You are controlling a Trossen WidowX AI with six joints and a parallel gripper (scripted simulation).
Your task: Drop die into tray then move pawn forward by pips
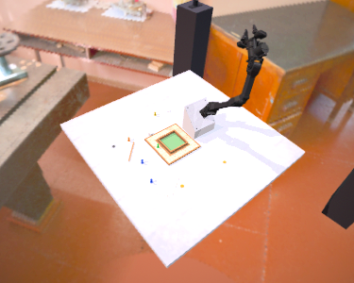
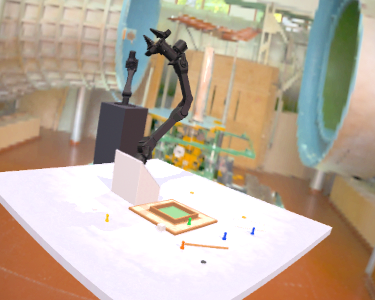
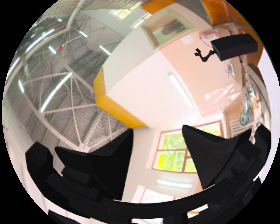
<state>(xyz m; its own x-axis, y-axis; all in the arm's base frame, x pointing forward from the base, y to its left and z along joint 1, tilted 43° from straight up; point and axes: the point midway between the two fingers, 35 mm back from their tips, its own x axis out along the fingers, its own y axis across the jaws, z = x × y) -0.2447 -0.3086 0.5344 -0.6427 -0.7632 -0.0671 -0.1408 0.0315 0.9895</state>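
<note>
Right now the white die is 79 cm below my gripper tip, 51 cm ahead of it and 31 cm to the right of it. From my gripper tip the other things lie so: green tray 79 cm below, 45 cm ahead, 14 cm to the right; then green pawn 77 cm below, 56 cm ahead, 18 cm to the right; then yellow pawn 78 cm below, 45 cm to the right, 33 cm ahead.
</note>
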